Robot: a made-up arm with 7 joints.
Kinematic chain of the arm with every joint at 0, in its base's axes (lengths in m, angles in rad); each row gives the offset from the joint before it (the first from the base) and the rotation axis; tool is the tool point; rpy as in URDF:
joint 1: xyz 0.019 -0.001 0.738 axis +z
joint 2: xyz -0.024 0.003 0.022 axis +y
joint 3: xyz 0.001 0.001 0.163 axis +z
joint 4: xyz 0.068 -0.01 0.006 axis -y
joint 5: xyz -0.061 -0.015 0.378 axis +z
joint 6: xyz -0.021 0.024 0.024 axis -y
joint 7: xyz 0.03 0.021 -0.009 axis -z
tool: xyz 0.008 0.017 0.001 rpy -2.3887 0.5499 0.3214
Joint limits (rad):
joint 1: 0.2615..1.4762
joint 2: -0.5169..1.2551
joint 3: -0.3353..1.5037
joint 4: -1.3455..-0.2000
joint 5: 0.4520..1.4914
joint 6: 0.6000..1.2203
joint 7: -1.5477..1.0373
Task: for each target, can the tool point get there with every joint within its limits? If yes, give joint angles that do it. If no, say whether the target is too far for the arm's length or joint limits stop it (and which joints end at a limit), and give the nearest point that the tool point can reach.
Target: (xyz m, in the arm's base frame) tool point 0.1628 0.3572 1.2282
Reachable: yes | joints 1.1535 0.4729 0.0707 -0.4559 1.4046 0.7915 0.2835
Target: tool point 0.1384 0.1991 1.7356
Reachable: no: too far | nearest point 0.0862 0.1254 1.3810 | short by 0.366 m
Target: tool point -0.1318 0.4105 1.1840
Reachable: yes | joints 1.0107 0.3487 1.1920 -0.9922 1.2050 0.8983 0.2185
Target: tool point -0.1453 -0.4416 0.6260
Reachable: no: joint limits stop it (at a limit: joint 1, joint 2, joint 3, joint 4, joint 5, joint 6) | nearest point -0.4561 -0.1529 1.0524 | short by 0.601 m
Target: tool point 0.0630 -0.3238 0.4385
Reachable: no: joint limits stop it (at a limit: joint 1, joint 2, joint 3, joint 4, joint 5, joint 6, joint 7) | nearest point 0.4587 -0.0114 0.4315 | short by 0.504 m
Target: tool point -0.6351 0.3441 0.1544
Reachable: no: too far | nearest point -0.2888 0.4337 0.5427 | short by 0.528 m
